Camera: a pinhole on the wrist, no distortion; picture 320 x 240 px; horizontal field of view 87.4 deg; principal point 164.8 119.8 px. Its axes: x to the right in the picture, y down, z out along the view. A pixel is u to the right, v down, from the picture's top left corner.
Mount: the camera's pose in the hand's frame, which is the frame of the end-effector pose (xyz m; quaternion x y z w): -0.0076 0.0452 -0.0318 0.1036 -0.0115 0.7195 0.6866
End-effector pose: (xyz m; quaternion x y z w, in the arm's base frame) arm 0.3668 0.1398 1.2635 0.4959 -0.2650 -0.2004 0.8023
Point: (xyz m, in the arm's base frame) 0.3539 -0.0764 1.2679
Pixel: 86.0 51.1
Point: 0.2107 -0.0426 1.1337
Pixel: 16.4 173.9
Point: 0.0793 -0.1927 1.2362
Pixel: 108.1 154.9
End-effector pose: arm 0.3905 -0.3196 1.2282 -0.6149 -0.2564 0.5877 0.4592
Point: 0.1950 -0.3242 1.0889
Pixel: 303.2 103.5
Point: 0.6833 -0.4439 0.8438
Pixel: behind the camera
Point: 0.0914 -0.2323 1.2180
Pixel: 187.9 124.5
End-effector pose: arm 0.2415 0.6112 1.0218 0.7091 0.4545 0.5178 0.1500
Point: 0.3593 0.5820 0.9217
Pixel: 155.2 215.3
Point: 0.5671 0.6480 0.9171
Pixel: 204.0 145.2
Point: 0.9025 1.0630 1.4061
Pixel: outside the picture
